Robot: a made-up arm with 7 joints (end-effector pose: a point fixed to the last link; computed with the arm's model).
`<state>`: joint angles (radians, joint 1 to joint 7).
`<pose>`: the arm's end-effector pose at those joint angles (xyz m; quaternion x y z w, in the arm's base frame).
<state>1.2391 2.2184 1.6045 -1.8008 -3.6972 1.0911 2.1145</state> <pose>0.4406 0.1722 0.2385 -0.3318 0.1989 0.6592 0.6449</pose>
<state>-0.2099 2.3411 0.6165 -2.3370 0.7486 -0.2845 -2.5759</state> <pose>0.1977 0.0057 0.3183 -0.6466 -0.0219 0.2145 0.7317</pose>
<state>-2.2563 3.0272 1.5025 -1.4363 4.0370 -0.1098 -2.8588</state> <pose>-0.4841 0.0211 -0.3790 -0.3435 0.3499 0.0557 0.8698</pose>
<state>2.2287 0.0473 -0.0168 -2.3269 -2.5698 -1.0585 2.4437</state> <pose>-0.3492 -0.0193 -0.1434 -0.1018 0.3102 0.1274 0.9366</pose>
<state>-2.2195 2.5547 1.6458 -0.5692 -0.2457 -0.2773 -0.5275</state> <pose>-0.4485 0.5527 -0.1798 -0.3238 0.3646 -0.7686 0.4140</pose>
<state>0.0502 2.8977 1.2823 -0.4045 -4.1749 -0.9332 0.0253</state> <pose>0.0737 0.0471 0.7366 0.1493 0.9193 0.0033 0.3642</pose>
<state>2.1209 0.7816 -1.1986 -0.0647 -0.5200 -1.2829 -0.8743</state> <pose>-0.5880 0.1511 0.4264 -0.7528 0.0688 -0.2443 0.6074</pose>
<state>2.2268 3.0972 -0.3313 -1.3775 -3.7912 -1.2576 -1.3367</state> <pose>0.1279 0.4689 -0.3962 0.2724 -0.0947 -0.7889 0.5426</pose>
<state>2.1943 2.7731 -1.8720 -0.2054 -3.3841 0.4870 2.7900</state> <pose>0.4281 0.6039 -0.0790 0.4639 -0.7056 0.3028 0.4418</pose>
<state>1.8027 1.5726 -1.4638 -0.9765 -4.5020 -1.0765 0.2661</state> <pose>-0.4864 0.4308 0.2442 0.3414 0.2626 0.0728 0.8996</pose>
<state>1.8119 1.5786 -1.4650 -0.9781 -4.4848 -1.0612 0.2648</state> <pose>-0.4829 0.4317 0.2489 0.3500 0.2719 0.0730 0.8935</pose>
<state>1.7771 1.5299 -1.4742 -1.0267 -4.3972 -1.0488 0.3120</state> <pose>-0.5130 0.3973 0.2264 0.3885 0.2431 0.1499 0.8761</pose>
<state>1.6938 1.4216 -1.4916 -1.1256 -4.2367 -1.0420 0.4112</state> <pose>-0.5666 0.3224 0.1641 0.4432 0.1772 0.3067 0.8235</pose>
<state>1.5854 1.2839 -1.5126 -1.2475 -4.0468 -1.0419 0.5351</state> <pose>-0.6069 0.2267 0.0704 0.4798 0.1067 0.4879 0.7214</pose>
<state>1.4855 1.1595 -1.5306 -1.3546 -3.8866 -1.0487 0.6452</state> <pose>-0.6152 0.1418 -0.0199 0.4868 0.0618 0.6270 0.6050</pose>
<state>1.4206 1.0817 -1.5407 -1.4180 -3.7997 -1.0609 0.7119</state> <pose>-0.6073 0.0913 -0.0765 0.4788 0.0419 0.6988 0.5298</pose>
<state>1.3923 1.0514 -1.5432 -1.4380 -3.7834 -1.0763 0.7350</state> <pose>-0.6021 0.0740 -0.0997 0.4685 0.0308 0.7213 0.5092</pose>
